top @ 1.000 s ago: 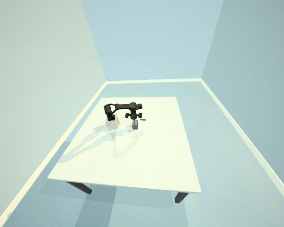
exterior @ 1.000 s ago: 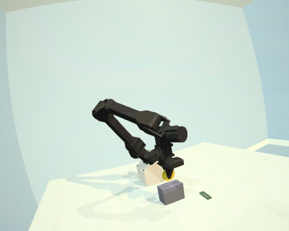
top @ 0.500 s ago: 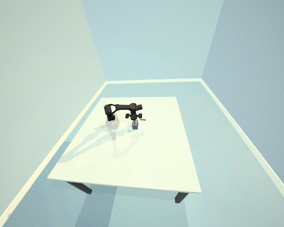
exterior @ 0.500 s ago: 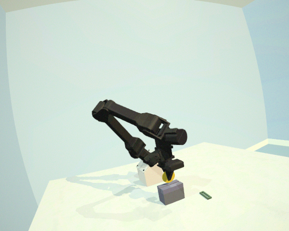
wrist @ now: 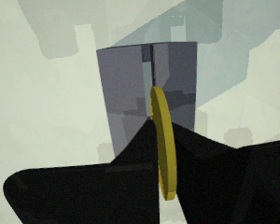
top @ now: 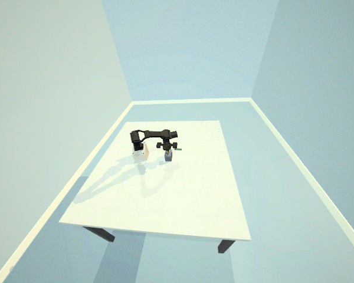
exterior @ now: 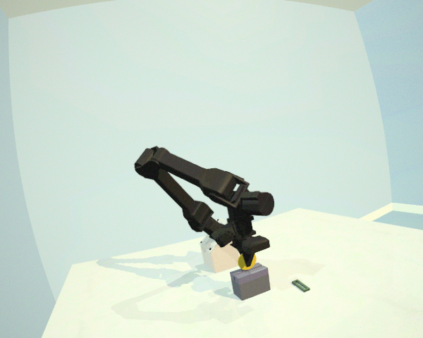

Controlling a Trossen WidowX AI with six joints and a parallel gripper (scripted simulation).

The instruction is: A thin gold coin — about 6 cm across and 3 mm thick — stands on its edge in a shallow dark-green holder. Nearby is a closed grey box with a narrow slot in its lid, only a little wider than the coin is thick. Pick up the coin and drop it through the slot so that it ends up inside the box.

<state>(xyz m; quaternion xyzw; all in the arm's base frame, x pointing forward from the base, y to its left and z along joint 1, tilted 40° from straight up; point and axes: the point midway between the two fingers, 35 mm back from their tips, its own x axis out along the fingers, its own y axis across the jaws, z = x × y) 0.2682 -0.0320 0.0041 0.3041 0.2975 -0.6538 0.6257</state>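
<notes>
My gripper tip is now 1 cm below the coin.
</notes>
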